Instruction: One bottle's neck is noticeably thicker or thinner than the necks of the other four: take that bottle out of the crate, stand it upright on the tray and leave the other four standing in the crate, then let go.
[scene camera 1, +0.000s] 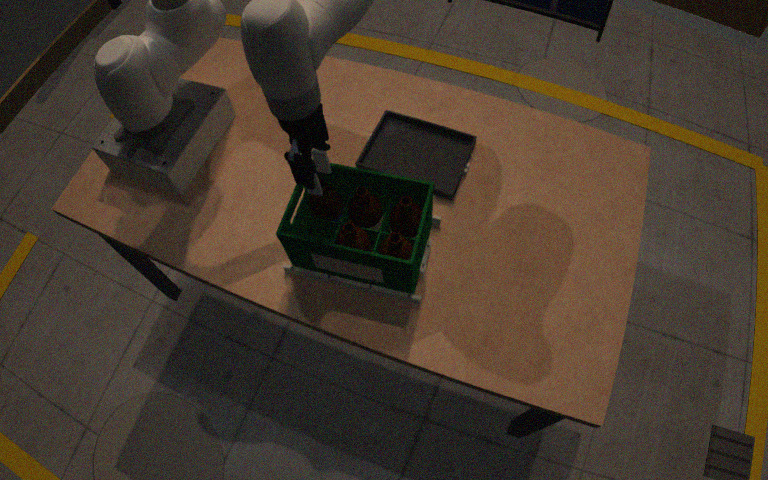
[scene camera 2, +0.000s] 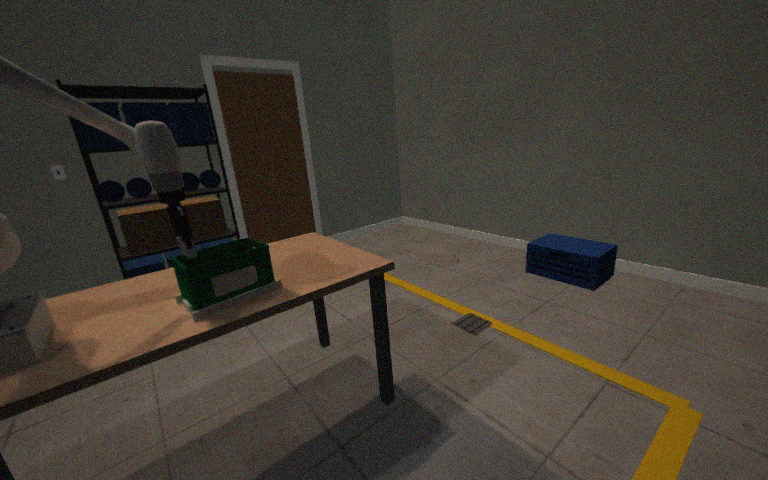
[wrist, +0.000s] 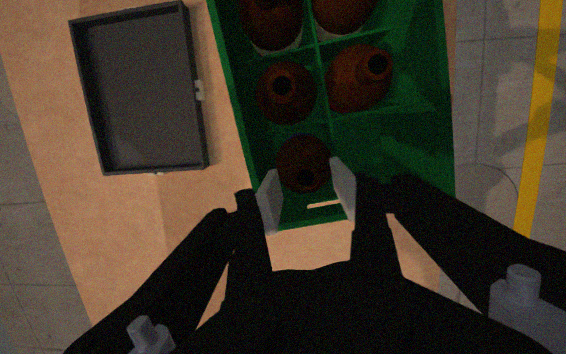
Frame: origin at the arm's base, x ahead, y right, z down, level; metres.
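Seen in the pictures: gripper, between the fingertips: (scene camera 1: 320, 182) (scene camera 2: 189, 256) (wrist: 305, 178); arm's base, origin of its link: (scene camera 1: 154, 121).
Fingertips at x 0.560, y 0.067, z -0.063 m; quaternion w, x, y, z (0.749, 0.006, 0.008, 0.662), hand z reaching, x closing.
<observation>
Offsets run from my fingertips to a thing's top centre. "pt": to the spot under its first point. Level surfaces: height alone.
The green crate {dx +0.094, dy +0.030, dz -0.001 m} (scene camera 1: 300, 253) (scene camera 2: 192, 285) (wrist: 425, 165) holds several brown bottles. They are at the back left (scene camera 1: 326, 206) (wrist: 302, 157), back middle (scene camera 1: 365, 209) (wrist: 286, 107), back right (scene camera 1: 405, 215) (wrist: 272, 25), front middle (scene camera 1: 353, 238) (wrist: 350, 87) and front right (scene camera 1: 396, 246) (wrist: 345, 12) as scene camera 1 shows them. The front left compartment is empty. My gripper (scene camera 1: 318, 176) (scene camera 2: 186, 249) (wrist: 305, 178) is open and empty over the back-left bottle, its fingers either side of that neck in the wrist view. I cannot tell which neck differs. The dark tray {pt dx +0.114, dy -0.260, dz +0.169 m} (scene camera 1: 416, 152) (wrist: 145, 95) holds no bottle.
The crate sits within pale low rails {dx +0.106, dy +0.129, dz +0.144 m} (scene camera 1: 362, 284) (scene camera 2: 237, 300) on the wooden table {dz +0.174 m} (scene camera 1: 589, 186) (scene camera 2: 113, 316). The tray lies behind the crate. The robot's base block (scene camera 1: 195, 141) stands at the left. A blue stack (scene camera 2: 569, 260) is on the floor.
</observation>
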